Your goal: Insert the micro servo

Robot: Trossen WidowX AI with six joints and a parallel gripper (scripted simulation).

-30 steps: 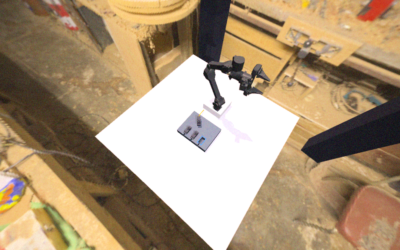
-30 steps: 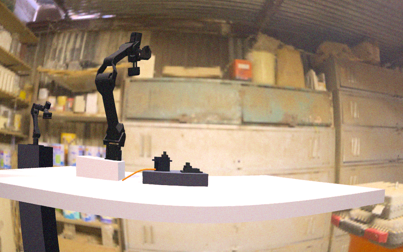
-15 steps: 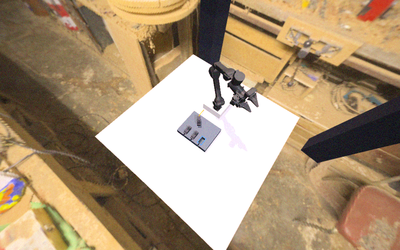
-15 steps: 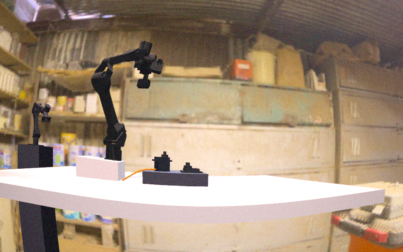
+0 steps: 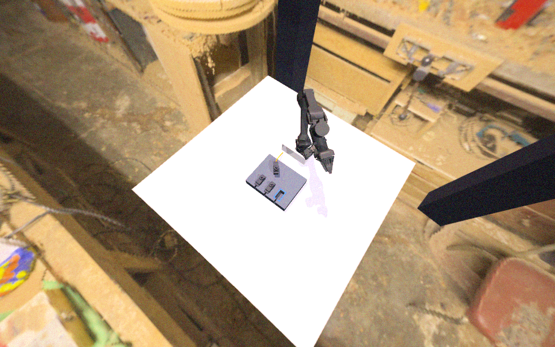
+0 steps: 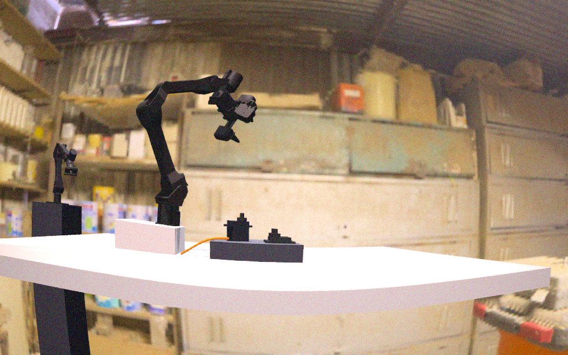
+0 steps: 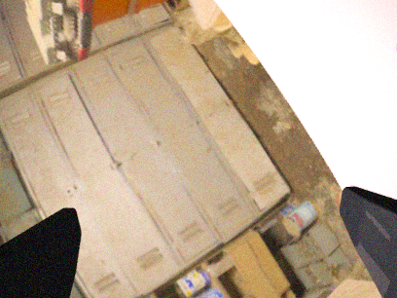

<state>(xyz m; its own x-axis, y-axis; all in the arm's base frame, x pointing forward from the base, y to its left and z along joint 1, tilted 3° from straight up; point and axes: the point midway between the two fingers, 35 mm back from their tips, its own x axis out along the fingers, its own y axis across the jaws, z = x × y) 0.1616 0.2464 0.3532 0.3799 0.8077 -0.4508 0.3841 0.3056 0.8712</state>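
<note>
Right now my gripper tip is 3 cm short of the grey deck, 24 cm to the left of it and 39 cm above it.
</note>
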